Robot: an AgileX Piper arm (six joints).
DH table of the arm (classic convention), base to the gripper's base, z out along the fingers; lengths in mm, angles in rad. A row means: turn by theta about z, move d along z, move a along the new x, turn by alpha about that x. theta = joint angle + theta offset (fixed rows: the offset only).
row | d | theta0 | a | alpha
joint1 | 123 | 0 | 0 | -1.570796
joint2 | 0 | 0.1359 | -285.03 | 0
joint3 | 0 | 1.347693 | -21.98 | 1.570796
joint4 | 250.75 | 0 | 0 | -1.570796
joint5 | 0 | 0 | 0 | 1.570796
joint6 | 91 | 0 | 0 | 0
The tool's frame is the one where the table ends.
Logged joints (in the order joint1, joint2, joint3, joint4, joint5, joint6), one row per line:
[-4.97, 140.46, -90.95, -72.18, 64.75, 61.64]
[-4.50, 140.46, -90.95, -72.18, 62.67, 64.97]
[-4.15, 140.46, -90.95, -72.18, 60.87, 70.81]
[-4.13, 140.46, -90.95, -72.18, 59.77, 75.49]
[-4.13, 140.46, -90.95, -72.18, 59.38, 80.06]
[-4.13, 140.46, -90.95, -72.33, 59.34, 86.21]
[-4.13, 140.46, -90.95, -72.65, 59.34, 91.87]
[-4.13, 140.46, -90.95, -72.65, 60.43, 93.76]
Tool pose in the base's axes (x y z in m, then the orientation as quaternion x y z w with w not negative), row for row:
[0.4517, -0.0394, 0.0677, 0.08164, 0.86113, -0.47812, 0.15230]
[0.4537, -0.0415, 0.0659, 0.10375, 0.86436, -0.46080, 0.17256]
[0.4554, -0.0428, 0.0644, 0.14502, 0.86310, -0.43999, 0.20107]
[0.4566, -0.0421, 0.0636, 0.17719, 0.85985, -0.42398, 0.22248]
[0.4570, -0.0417, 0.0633, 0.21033, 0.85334, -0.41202, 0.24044]
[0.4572, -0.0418, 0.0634, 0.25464, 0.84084, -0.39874, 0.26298]
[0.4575, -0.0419, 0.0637, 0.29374, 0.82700, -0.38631, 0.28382]
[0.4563, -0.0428, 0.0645, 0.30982, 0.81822, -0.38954, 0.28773]
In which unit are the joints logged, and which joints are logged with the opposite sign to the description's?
The joints are logged in degrees. Opposite sign: joint1.
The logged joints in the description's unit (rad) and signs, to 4 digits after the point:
[0.0867, 2.4515, -1.5874, -1.2598, 1.1301, 1.0758]
[0.0785, 2.4515, -1.5874, -1.2598, 1.0938, 1.1339]
[0.0724, 2.4515, -1.5874, -1.2598, 1.0624, 1.2359]
[0.0721, 2.4515, -1.5874, -1.2598, 1.0432, 1.3175]
[0.0721, 2.4515, -1.5874, -1.2598, 1.0364, 1.3973]
[0.0721, 2.4515, -1.5874, -1.2624, 1.0357, 1.5046]
[0.0721, 2.4515, -1.5874, -1.2680, 1.0357, 1.6034]
[0.0721, 2.4515, -1.5874, -1.2680, 1.0547, 1.6364]

